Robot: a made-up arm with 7 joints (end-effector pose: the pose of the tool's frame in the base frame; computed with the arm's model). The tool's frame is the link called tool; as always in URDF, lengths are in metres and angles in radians. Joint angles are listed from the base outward.
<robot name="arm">
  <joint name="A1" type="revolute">
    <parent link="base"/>
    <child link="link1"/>
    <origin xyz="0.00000 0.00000 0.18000"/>
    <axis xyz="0 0 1"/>
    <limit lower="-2.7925" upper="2.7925" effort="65" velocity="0.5"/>
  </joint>
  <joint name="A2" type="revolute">
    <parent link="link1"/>
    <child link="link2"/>
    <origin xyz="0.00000 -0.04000 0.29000" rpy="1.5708 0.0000 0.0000"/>
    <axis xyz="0 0 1"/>
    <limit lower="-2.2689" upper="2.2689" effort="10" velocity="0.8"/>
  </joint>
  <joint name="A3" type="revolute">
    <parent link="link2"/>
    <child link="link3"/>
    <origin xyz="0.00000 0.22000 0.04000" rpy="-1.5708 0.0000 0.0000"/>
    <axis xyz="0 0 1"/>
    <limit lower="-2.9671" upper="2.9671" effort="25" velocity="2.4"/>
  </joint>
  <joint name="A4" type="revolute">
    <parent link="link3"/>
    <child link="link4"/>
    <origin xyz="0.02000 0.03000 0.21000" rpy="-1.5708 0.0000 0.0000"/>
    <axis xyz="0 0 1"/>
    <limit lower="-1.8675" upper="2.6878" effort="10" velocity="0.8"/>
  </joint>
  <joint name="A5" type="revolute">
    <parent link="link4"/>
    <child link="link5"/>
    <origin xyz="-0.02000 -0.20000 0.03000" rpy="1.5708 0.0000 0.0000"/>
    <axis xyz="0 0 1"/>
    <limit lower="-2.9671" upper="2.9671" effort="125" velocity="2"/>
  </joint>
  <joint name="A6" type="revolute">
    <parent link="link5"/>
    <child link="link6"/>
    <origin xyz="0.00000 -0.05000 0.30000" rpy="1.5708 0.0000 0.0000"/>
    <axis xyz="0 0 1"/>
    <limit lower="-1.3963" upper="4.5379" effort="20" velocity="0.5"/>
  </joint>
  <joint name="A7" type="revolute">
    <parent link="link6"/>
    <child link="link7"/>
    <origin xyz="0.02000 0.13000 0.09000" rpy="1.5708 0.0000 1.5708"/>
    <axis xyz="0 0 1"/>
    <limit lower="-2.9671" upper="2.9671" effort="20" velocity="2.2"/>
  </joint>
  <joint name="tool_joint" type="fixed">
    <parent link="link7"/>
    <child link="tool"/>
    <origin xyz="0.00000 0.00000 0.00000"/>
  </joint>
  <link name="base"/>
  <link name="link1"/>
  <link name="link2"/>
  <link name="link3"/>
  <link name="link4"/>
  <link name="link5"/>
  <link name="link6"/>
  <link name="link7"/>
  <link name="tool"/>
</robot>
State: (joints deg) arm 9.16 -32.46 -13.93 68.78 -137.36 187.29 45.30
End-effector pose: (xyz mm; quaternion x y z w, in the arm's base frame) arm 647.8 107.2 844.2 -0.4005 -0.8528 -0.2304 0.2433
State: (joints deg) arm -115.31 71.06 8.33 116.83 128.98 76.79 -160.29
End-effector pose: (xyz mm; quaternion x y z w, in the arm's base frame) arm -12.5 -110.0 881.3 0.3406 -0.0988 0.3018 0.8849
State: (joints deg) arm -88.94 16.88 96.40 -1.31 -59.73 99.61 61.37
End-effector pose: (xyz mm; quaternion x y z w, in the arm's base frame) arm -295.1 339.4 1330.1 0.0478 -0.2147 -0.9718 0.0855
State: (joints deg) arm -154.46 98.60 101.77 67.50 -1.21 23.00 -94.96
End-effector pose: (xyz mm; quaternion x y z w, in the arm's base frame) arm 854.7 -148.6 322.2 0.5053 0.5048 -0.6334 0.2978
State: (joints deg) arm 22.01 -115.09 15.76 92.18 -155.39 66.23 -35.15
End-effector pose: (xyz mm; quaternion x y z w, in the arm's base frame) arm 11.6 333.4 -149.9 0.2490 -0.9662 -0.0386 0.0547
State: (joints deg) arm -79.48 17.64 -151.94 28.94 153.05 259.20 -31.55
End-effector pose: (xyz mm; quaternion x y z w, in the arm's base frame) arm -427.8 231.9 1276.7 0.8863 -0.3530 0.2483 0.1679
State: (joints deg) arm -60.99 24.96 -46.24 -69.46 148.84 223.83 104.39
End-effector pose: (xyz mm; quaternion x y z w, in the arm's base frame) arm 133.3 430.6 938.3 0.2542 -0.4627 0.1517 0.8356
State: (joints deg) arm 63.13 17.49 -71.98 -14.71 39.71 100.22 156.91
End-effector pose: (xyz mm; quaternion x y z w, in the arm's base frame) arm -203.1 -380.2 1280.2 0.1392 -0.2778 0.0460 0.9494
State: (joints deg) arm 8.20 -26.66 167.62 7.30 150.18 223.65 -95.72
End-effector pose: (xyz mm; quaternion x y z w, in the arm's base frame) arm 316.4 -239.5 1248.5 -0.7617 -0.4018 0.3144 0.3993
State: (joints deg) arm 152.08 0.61 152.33 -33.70 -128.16 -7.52 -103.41
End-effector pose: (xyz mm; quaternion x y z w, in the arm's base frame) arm -114.3 507.9 1339.9 0.5429 -0.6524 -0.3017 0.4343
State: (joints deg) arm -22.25 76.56 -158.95 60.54 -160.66 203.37 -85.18
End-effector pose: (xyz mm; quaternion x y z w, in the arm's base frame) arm -808.8 -53.2 426.5 0.5987 0.4851 0.1126 0.6273
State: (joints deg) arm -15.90 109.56 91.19 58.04 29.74 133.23 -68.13
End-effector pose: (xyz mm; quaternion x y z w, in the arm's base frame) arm -586.3 457.8 339.6 0.5627 -0.4188 -0.7120 0.0333
